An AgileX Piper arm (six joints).
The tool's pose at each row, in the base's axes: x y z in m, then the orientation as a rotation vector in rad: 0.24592 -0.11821 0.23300 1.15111 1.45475 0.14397; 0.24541 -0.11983 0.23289 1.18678 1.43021 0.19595; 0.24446 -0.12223 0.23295 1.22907 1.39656 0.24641; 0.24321 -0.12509 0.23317 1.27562 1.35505 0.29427; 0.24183 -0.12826 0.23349 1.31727 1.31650 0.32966; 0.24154 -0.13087 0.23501 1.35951 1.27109 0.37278; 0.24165 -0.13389 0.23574 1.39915 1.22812 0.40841; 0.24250 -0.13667 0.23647 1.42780 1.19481 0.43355; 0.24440 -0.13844 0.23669 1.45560 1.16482 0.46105; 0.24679 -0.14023 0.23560 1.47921 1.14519 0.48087; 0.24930 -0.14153 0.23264 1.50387 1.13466 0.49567
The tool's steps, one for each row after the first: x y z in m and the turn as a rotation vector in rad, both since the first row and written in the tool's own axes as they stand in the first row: -0.00116 -0.00116 0.00045 -0.00857 0.01075 0.05677; -0.00307 -0.00284 0.00090 -0.01347 0.01571 0.12012; -0.00547 -0.00481 0.00130 -0.01528 0.01519 0.18774; -0.00818 -0.00694 0.00172 -0.01282 0.01101 0.24504; -0.01110 -0.00738 0.00241 -0.01470 0.00646 0.30969; -0.01368 -0.00834 0.00385 -0.01342 0.00051 0.36812; -0.01594 -0.00878 0.00577 -0.01230 -0.00522 0.41111; -0.01693 -0.00848 0.00816 -0.01168 -0.00690 0.45340; -0.01694 -0.00879 0.01132 -0.00781 -0.00541 0.48483; -0.01529 -0.01005 0.01485 0.00153 0.00076 0.50995
